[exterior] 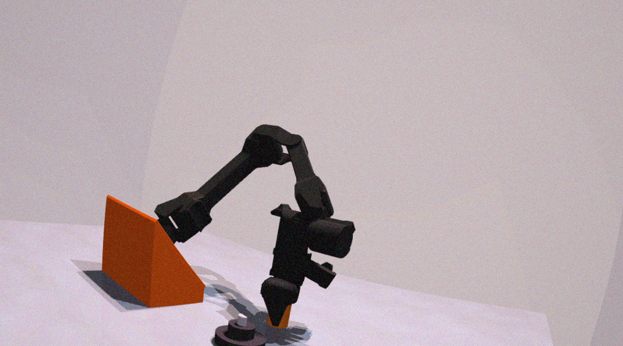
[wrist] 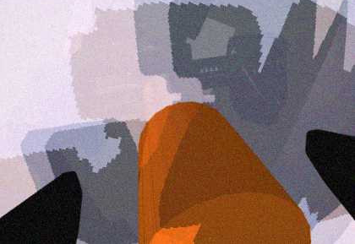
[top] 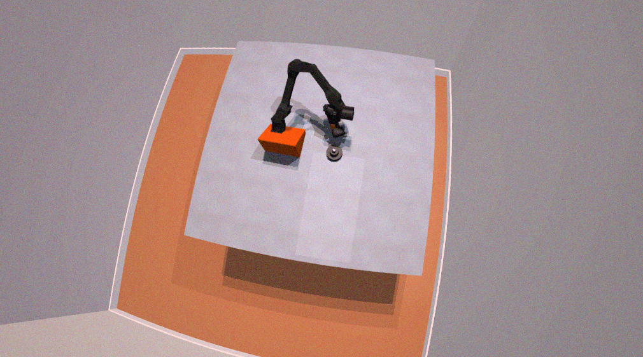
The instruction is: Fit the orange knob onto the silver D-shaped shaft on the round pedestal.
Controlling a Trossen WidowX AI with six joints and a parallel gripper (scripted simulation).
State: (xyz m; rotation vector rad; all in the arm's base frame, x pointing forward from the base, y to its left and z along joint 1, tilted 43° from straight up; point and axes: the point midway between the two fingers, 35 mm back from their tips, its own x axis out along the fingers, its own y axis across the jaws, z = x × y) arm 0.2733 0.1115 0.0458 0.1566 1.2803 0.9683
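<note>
Now: gripper tip 15 cm to the left of the round pedestal, 3 cm short of it and 2 cm below it. Round my gripper tip: orange knob: 3 cm above.
</note>
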